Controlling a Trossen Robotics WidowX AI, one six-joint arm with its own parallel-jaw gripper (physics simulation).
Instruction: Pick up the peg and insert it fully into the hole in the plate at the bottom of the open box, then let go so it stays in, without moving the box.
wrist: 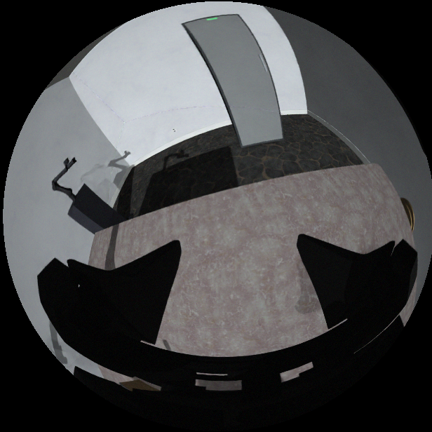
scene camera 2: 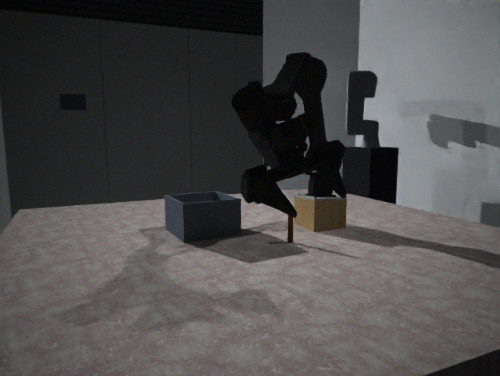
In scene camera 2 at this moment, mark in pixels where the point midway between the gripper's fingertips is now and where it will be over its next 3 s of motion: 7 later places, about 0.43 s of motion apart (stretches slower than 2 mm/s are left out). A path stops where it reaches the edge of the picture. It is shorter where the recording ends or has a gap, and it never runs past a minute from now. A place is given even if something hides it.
The gripper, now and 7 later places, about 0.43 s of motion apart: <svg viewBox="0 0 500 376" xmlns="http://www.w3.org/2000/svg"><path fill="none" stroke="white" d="M321 205L322 205L318 204L317 202L318 204L318 205L314 201L315 198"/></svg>
